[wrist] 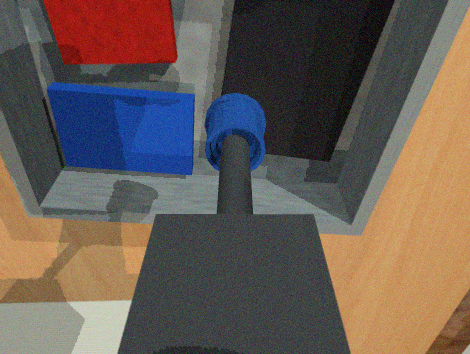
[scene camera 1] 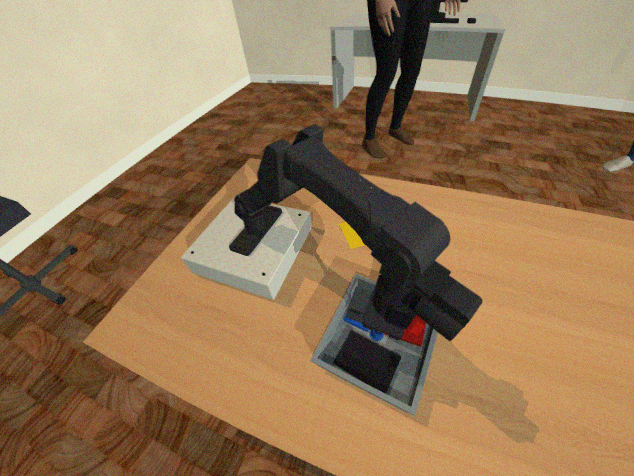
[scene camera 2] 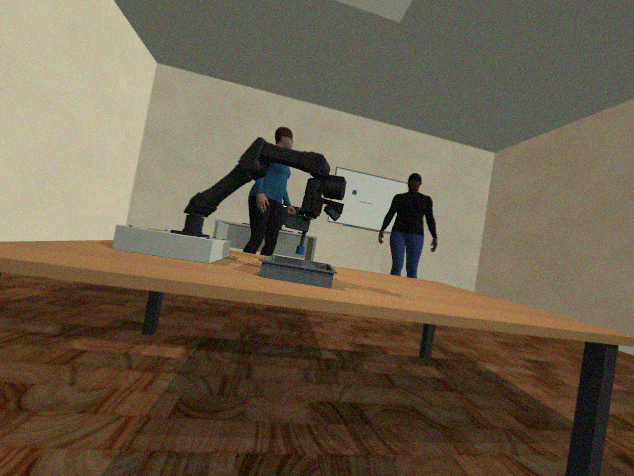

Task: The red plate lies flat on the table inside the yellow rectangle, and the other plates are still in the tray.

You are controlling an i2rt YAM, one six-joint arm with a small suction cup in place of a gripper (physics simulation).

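Places are measured from the arm's base along level axes (x ahead, y left, z up), in metres.
Pixels of known places: hand, its tool point: (wrist: 235,121) (scene camera 1: 376,334) (scene camera 2: 299,254); arm's base, origin of its link: (scene camera 1: 257,229) (scene camera 2: 191,235).
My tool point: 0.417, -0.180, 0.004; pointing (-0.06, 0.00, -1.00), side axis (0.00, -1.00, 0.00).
Ahead of a thing's pixels: the offset from my tool point to its top centre, as dx, dy, dz. "*": to the spot under its first point. Level surfaces: height alone.
The red plate {+0.053, +0.073, -0.065} (scene camera 1: 413,333) (wrist: 112,30) lies in the grey tray {+0.008, +0.018, -0.027} (scene camera 1: 364,386) (scene camera 2: 297,273) (wrist: 386,165). The blue plate {-0.049, +0.078, -0.064} (scene camera 1: 354,322) (wrist: 100,130) and a larger black plate {-0.003, -0.038, -0.065} (scene camera 1: 366,361) (wrist: 300,75) are in the tray too. My gripper, a blue suction cup (scene camera 1: 376,335) (scene camera 2: 300,250) (wrist: 235,131), is open, with nothing on it. It hangs a little above the tray, between the blue and black plates in the wrist view. Part of the yellow rectangle {* -0.161, +0.311, -0.077} (scene camera 1: 351,236) (scene camera 2: 255,259) shows on the table behind the arm. The arm hides the rest of it and parts of the red and blue plates in scene camera 1.
The arm stands on a pale base block (scene camera 1: 230,263) (scene camera 2: 163,242) at the left of the wooden table {dz -0.077} (scene camera 1: 537,307) (scene camera 2: 389,302). The tray's raised walls surround the plates. Two people and a desk (scene camera 1: 417,30) are beyond the table.
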